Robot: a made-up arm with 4 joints. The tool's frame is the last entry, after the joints. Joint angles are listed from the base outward. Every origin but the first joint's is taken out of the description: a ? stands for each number. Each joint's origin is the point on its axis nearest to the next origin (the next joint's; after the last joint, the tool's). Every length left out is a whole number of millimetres.
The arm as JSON. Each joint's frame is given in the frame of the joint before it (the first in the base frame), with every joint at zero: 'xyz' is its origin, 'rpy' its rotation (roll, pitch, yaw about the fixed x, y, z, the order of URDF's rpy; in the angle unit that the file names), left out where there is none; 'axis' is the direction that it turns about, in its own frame. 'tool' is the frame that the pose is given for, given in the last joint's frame.
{
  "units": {
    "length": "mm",
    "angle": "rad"
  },
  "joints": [
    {
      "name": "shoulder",
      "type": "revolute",
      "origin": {
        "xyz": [
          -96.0,
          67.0,
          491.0
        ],
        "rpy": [
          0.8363,
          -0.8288,
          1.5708
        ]
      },
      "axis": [
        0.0,
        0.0,
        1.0
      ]
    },
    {
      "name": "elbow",
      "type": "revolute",
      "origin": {
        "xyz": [
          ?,
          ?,
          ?
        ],
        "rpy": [
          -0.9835,
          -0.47,
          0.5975
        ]
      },
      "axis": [
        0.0,
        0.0,
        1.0
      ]
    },
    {
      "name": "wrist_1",
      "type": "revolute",
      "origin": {
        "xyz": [
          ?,
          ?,
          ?
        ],
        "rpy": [
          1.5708,
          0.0,
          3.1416
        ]
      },
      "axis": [
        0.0,
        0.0,
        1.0
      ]
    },
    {
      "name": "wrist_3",
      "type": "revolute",
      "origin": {
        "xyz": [
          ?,
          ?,
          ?
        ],
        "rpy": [
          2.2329,
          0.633,
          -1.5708
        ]
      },
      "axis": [
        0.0,
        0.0,
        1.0
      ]
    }
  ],
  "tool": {
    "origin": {
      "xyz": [
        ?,
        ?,
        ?
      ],
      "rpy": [
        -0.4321,
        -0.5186,
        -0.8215
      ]
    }
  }
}
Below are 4 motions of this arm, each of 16 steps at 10 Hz.
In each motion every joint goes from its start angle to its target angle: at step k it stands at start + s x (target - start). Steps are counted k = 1, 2, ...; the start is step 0. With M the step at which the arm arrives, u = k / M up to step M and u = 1 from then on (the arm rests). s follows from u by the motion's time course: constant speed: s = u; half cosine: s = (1 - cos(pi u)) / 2; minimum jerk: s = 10 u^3 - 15 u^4 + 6 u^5.
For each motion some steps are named. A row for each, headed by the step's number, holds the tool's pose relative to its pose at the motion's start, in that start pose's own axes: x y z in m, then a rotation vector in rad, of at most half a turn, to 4 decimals.
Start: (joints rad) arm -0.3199 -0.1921 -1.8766 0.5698
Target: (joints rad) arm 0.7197 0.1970 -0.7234 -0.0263
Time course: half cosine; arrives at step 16
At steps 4, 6, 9, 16:
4: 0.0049 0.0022 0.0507 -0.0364 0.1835 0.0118
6: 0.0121 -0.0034 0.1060 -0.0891 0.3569 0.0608
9: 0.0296 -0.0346 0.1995 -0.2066 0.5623 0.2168
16: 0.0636 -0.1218 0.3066 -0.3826 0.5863 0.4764

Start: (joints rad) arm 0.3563 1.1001 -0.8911 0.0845
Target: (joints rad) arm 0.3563 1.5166 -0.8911 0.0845
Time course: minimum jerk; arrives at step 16
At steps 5, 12, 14, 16:
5: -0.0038 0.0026 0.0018 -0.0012 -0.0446 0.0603
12: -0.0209 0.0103 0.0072 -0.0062 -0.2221 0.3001
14: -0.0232 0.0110 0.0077 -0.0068 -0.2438 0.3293
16: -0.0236 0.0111 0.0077 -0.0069 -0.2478 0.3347

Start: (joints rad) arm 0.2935 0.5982 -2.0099 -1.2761
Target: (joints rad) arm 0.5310 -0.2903 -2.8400 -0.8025
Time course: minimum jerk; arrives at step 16
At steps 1, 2, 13, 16:
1: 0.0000 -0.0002 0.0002 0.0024 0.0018 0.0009
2: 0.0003 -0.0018 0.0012 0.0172 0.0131 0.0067
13: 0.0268 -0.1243 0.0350 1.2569 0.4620 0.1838
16: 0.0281 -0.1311 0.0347 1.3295 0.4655 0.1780

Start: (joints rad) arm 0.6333 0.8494 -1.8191 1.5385
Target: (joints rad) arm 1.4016 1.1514 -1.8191 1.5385
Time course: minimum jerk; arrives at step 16
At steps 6, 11, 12, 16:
6: 0.0340 0.0568 0.0437 0.1842 -0.1262 0.1382
11: 0.0626 0.1593 0.1602 0.5225 -0.3695 0.4486
12: 0.0622 0.1718 0.1789 0.5667 -0.4031 0.4960
16: 0.0598 0.1877 0.2048 0.6251 -0.4485 0.5616

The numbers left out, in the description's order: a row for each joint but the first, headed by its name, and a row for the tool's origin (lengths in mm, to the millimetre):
elbow: 110.0 342.0 0.0
wrist_1: 27.0 -50.0 0.0
wrist_3: -5.0 2.0 0.0
tool: 11.0 23.0 0.0

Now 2 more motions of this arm.
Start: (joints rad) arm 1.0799 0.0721 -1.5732 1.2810
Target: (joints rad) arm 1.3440 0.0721 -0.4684 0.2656
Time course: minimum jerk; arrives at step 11
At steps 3, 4, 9, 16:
3: 0.0055 0.0056 0.0099 -0.1056 0.1575 -0.0878
4: 0.0104 0.0104 0.0188 -0.2224 0.3077 -0.1660
9: 0.0194 0.0209 0.0577 -1.0695 0.9552 -0.4309
16: 0.0189 0.0206 0.0603 -1.1353 0.9825 -0.4382

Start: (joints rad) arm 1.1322 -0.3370 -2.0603 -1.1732
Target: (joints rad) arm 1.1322 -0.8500 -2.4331 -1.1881
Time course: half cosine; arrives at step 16
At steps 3, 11, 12, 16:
3: 0.0030 -0.0014 0.0017 0.0374 0.0340 -0.0179
11: 0.0261 -0.0185 0.0116 0.3770 0.2757 -0.1574
12: 0.0283 -0.0209 0.0123 0.4172 0.2976 -0.1718
16: 0.0324 -0.0258 0.0132 0.4964 0.3373 -0.1992

